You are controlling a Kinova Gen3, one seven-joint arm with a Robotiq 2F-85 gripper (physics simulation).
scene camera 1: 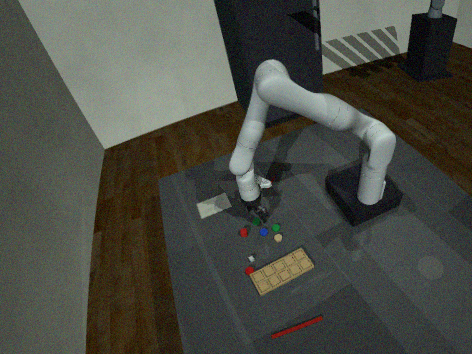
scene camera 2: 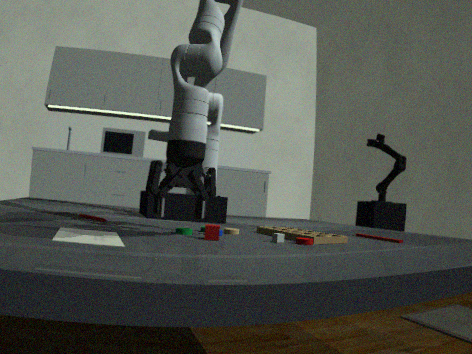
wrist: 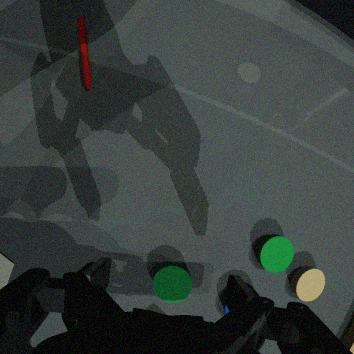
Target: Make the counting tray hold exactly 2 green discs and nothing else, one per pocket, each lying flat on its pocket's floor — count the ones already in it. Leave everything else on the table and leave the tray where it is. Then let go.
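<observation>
My gripper is open and empty, pointing down above the table. A green disc lies flat on the table below it, and appears between the fingertips in the wrist view. A second green disc lies to the side, near a tan disc. A blue disc is mostly hidden by a finger in the wrist view. The wooden counting tray has two rows of pockets; I see no disc in them in scene camera 1.
A red cube stands near the discs. A red disc lies by the tray's corner, near a small white cube. A pale sheet and red bars lie farther out.
</observation>
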